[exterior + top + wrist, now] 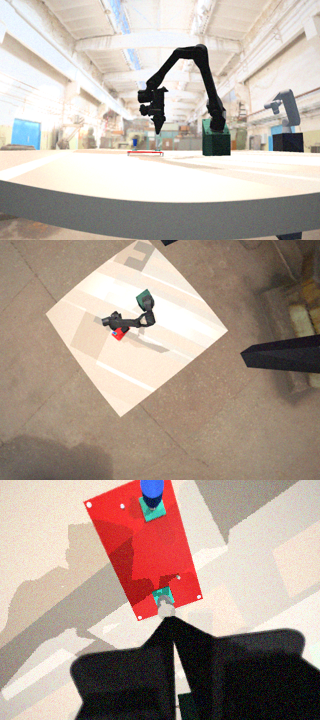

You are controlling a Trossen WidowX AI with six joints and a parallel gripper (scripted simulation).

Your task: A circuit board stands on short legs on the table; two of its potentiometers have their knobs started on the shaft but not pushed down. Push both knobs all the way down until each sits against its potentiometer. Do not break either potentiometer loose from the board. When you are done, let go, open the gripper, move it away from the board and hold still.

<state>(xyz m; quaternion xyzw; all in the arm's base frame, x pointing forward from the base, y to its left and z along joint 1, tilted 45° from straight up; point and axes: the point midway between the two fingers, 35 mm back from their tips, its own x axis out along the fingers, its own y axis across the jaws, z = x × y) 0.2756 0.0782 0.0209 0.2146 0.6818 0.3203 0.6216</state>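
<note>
Now: the pale grey knob 40 mm below my gripper tip. From my gripper tip the other things lie so: blue knob (110 mm ahead, 40 mm below, 10 mm to the left).
</note>
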